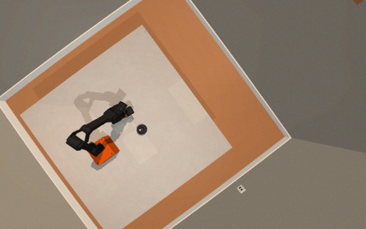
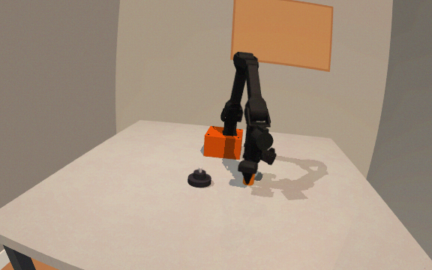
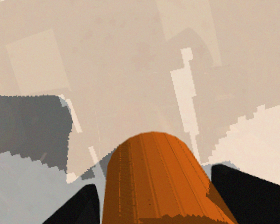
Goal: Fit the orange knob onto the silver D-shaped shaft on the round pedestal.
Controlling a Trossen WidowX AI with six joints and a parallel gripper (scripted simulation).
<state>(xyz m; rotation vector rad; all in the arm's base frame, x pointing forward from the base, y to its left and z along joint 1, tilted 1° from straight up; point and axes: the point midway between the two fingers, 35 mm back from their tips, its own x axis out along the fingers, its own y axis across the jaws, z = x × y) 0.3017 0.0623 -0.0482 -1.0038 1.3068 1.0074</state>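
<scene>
The orange knob is 3 cm above my gripper tip. The rest, counted from my gripper tip: round dark pedestal: 1 cm ahead, 18 cm to the right, 2 cm above.
</scene>
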